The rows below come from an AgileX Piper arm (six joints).
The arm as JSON. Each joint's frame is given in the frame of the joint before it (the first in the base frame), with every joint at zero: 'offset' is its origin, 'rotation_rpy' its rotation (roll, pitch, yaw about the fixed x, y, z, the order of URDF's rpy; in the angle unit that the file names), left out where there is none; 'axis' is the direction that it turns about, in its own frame. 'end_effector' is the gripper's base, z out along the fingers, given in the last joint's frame.
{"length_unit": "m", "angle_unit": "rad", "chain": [
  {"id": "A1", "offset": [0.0, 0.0, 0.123], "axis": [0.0, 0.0, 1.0]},
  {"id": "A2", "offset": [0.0, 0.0, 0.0], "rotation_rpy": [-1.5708, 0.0, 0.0], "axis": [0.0, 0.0, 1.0]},
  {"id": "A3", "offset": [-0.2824, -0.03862, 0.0], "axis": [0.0, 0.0, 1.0]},
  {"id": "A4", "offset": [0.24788, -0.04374, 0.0], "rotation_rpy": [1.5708, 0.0, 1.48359], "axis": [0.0, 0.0, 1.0]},
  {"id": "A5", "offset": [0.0, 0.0, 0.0], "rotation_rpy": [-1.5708, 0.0, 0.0], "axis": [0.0, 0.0, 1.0]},
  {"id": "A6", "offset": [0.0, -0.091, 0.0], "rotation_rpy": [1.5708, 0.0, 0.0], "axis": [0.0, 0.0, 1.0]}
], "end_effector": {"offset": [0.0, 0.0, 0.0]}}
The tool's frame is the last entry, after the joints.
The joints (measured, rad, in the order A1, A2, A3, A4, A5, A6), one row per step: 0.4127, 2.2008, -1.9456, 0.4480, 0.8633, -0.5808; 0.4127, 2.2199, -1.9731, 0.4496, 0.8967, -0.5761; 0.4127, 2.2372, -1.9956, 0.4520, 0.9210, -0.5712; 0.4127, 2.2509, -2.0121, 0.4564, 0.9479, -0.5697; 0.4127, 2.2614, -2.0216, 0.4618, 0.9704, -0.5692; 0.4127, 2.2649, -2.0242, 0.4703, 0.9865, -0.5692; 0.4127, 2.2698, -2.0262, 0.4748, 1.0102, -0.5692; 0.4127, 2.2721, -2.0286, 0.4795, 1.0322, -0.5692; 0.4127, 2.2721, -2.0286, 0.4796, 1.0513, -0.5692; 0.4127, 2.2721, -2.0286, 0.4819, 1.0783, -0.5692
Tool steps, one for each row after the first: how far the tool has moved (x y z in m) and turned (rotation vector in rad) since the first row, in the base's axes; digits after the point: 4 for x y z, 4 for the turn. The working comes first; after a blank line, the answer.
Tool pose at each row, in the base's axes (x y z in m, rotation vector in rad; the steps are taken from these numbers as rounded here): 0.4427, 0.2265, 0.2368, -0.9810, 2.3405, 0.4800; 0.4442, 0.2282, 0.2342, -0.9946, 2.3592, 0.4944; 0.4457, 0.2297, 0.2314, -1.0023, 2.3746, 0.5070; 0.4461, 0.2309, 0.2285, -1.0149, 2.3921, 0.5219; 0.4459, 0.2318, 0.2255, -1.0259, 2.4094, 0.5366; 0.4449, 0.2324, 0.2242, -1.0315, 2.4213, 0.5530; 0.4434, 0.2326, 0.2217, -1.0449, 2.4407, 0.5675; 0.4419, 0.2328, 0.2208, -1.0568, 2.4557, 0.5814; 0.4402, 0.2325, 0.2203, -1.0694, 2.4691, 0.5885; 0.4379, 0.2323, 0.2196, -1.0862, 2.4877, 0.6014

0.0015, 0.0017, -0.0026, -0.0035, 0.0238, 0.0103; 0.0030, 0.0032, -0.0054, -0.0048, 0.0432, 0.0165; 0.0034, 0.0044, -0.0083, -0.0074, 0.0661, 0.0263; 0.0032, 0.0053, -0.0113, -0.0095, 0.0885, 0.0349; 0.0022, 0.0059, -0.0126, -0.0068, 0.1062, 0.0409; 0.0007, 0.0061, -0.0151, -0.0109, 0.1307, 0.0508; -0.0008, 0.0063, -0.0160, -0.0131, 0.1510, 0.0601; -0.0025, 0.0060, -0.0165, -0.0187, 0.1672, 0.0684; -0.0048, 0.0058, -0.0172, -0.0246, 0.1909, 0.0801
